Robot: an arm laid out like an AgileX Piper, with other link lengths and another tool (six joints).
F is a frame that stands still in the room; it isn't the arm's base.
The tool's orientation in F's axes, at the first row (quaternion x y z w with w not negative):
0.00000, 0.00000, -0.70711, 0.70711
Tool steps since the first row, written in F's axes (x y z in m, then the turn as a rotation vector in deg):
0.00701, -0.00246, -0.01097, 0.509, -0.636, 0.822
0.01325, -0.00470, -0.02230, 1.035, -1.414, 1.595
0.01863, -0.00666, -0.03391, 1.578, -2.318, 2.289
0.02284, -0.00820, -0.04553, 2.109, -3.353, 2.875
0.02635, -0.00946, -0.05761, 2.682, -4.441, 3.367
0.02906, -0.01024, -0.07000, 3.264, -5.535, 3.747
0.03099, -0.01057, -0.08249, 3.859, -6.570, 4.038
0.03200, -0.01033, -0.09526, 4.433, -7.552, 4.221
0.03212, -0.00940, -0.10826, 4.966, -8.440, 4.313
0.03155, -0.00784, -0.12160, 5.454, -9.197, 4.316
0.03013, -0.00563, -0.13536, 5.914, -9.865, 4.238
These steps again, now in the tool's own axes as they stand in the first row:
0.00246, 0.00701, -0.01097, 0.636, 0.509, 0.822
0.00470, 0.01325, -0.02230, 1.414, 1.035, 1.595
0.00666, 0.01863, -0.03391, 2.318, 1.578, 2.289
0.00820, 0.02284, -0.04553, 3.353, 2.109, 2.875
0.00946, 0.02635, -0.05761, 4.441, 2.682, 3.367
0.01024, 0.02906, -0.07000, 5.535, 3.264, 3.747
0.01057, 0.03099, -0.08249, 6.570, 3.859, 4.038
0.01033, 0.03200, -0.09526, 7.552, 4.433, 4.221
0.00940, 0.03212, -0.10826, 8.440, 4.966, 4.313
0.00784, 0.03155, -0.12160, 9.197, 5.454, 4.316
0.00563, 0.03013, -0.13536, 9.865, 5.914, 4.238

